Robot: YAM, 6 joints.
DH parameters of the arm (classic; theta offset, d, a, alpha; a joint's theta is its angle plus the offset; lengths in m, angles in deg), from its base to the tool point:
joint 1: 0 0.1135 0.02 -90
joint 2: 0 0 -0.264 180
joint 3: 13.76 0 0.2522 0
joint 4: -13.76 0 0.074 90
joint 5: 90 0 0 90
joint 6: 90 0.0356 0 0
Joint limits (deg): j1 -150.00..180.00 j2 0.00..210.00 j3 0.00..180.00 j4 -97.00..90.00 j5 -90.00..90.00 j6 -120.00..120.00
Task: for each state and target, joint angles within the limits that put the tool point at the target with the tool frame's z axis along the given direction. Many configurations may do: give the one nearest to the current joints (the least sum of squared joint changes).
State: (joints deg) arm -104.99 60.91 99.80 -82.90 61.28 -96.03
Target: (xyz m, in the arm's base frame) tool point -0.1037 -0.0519 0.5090 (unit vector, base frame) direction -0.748 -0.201 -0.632
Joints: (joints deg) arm -149.86 66.67 115.24 -88.77 11.64 -96.03
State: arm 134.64 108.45 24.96 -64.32 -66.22 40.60
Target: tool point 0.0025 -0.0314 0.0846 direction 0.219 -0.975 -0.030
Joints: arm 147.94 129.79 0.48 -48.25 -45.25 40.60
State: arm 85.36 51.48 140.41 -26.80 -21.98 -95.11
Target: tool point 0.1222 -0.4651 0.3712 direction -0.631 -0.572 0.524
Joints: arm 108.02 0.78 123.44 0.99 -50.99 -95.11
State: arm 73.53 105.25 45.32 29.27 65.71 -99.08
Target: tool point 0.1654 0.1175 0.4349 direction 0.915 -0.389 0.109
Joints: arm 44.68 56.76 60.58 12.30 66.89 -99.08
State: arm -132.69 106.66 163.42 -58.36 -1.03 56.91
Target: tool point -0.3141 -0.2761 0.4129 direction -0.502 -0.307 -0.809
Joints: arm -138.17 124.11 152.66 -82.97 6.09 56.91
